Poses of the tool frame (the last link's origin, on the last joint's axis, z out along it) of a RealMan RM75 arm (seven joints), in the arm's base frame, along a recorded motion.
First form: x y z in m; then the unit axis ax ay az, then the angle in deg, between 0 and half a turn.
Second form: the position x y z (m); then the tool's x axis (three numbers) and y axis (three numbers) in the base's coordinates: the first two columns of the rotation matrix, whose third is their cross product. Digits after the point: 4 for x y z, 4 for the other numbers.
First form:
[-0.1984, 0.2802, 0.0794, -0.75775, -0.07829, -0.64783, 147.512]
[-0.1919, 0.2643, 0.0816, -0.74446, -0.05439, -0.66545, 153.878]
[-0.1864, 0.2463, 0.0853, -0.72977, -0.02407, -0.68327, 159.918]
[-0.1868, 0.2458, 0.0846, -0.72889, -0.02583, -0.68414, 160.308]
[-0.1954, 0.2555, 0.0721, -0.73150, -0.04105, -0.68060, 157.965]
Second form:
[-0.1984, 0.2802, 0.0794, 0.2150, -0.2386, 0.9470, 0.4573, -0.8322, -0.3135]
[-0.1919, 0.2643, 0.0816, 0.1540, -0.2161, 0.9641, 0.3698, -0.8922, -0.2591]
[-0.1864, 0.2463, 0.0853, 0.0935, -0.2005, 0.9752, 0.2687, -0.9381, -0.2187]
[-0.1868, 0.2458, 0.0846, 0.0900, -0.1940, 0.9769, 0.2671, -0.9402, -0.2113]
[-0.1954, 0.2555, 0.0721, 0.1042, -0.1975, 0.9748, 0.3132, -0.9237, -0.2206]

